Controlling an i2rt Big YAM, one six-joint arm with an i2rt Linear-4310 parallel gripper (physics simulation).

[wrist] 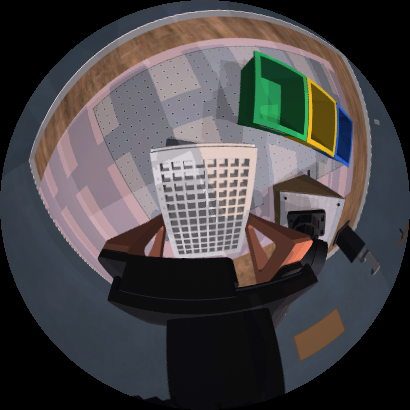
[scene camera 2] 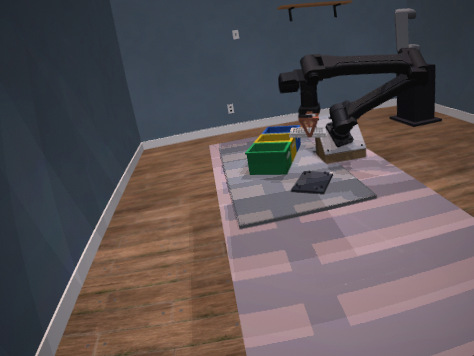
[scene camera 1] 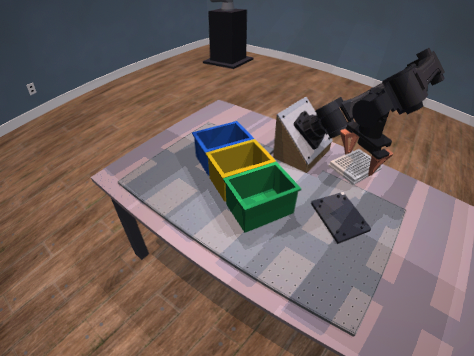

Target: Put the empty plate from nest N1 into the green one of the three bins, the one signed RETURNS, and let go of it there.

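Places are measured from the arm's base along level axes (x ahead, y left, z up), in centimetres.
Where they show: gripper, fingertip midpoint: point(wrist: 205, 217) point(scene camera 2: 310, 133) point(scene camera 1: 358, 165); arm's base, origin of the base link: point(wrist: 306, 221) point(scene camera 2: 339, 133) point(scene camera 1: 308, 130).
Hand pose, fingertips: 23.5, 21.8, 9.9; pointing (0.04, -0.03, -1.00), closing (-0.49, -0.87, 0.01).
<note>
Each offset is from my fingertips to the top centre of the thing, as dx, dy, dz. "*": to the spot under its first point. Level surfaces: height alone.
My gripper point(scene camera 1: 360, 163) point(scene camera 2: 309, 134) point(wrist: 205, 217) is shut on the white gridded plate, one orange finger on each of two opposite sides. The plate {+0.8, -0.4, +1.6} point(scene camera 1: 351, 164) point(scene camera 2: 296, 132) point(wrist: 205, 197) is empty and roughly level, held in the air beside the arm's base. The green bin point(scene camera 1: 270, 210) point(scene camera 2: 268, 162) point(wrist: 246, 97) is open-topped and stands apart from the plate, at the upper right in the wrist view. The dark nest {+0.4, +0.0, -17.2} point(scene camera 1: 341, 217) point(scene camera 2: 312, 182) lies bare on the perforated board; in the wrist view the plate hides most of it. The RETURNS sign is not readable.
The yellow bin point(scene camera 1: 217, 175) point(scene camera 2: 274, 137) point(wrist: 321, 120) stands against the green one, with the blue bin {* +3.5, -47.8, -12.3} point(scene camera 1: 201, 150) point(wrist: 343, 137) beyond. The arm's wedge-shaped base mount point(scene camera 1: 288, 145) point(scene camera 2: 341, 155) point(wrist: 302, 185) stands near the bins. All stand on the perforated board {dz -19.4} point(scene camera 1: 300, 270) point(scene camera 2: 260, 212) point(wrist: 132, 120) or the table.
</note>
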